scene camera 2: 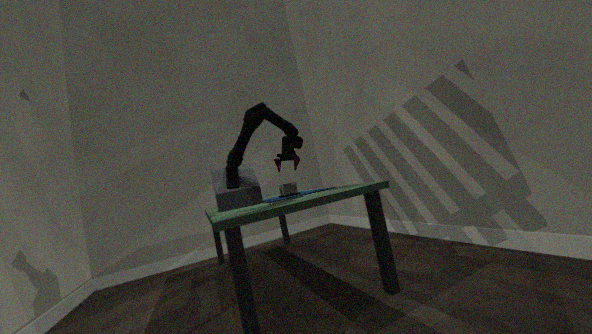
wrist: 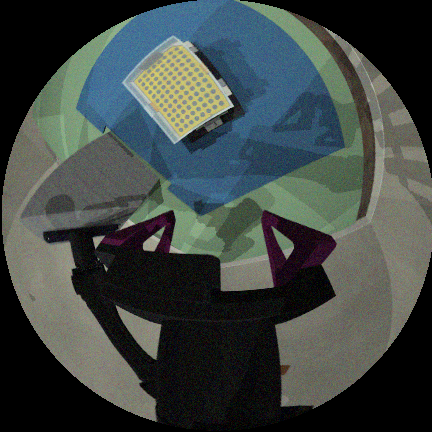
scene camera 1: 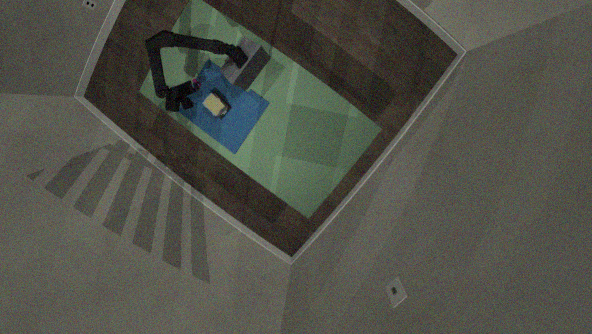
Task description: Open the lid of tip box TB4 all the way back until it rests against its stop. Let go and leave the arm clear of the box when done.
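The tip box stands on the blue mat. Its yellow rack with grey holes shows through a clear rimmed cover, the lid, which appears to lie down over the box. Dark base edges show along its right and lower right sides in the wrist view. No raised lid shows in the second scene view. No TB4 label can be read. My gripper is open, with magenta fingers wide apart and empty. It hangs above the table, apart from the box.
The grey pedestal carries the arm's base and stands beside the mat on the green table. The black arm arches above the table. Walls surround the wooden floor.
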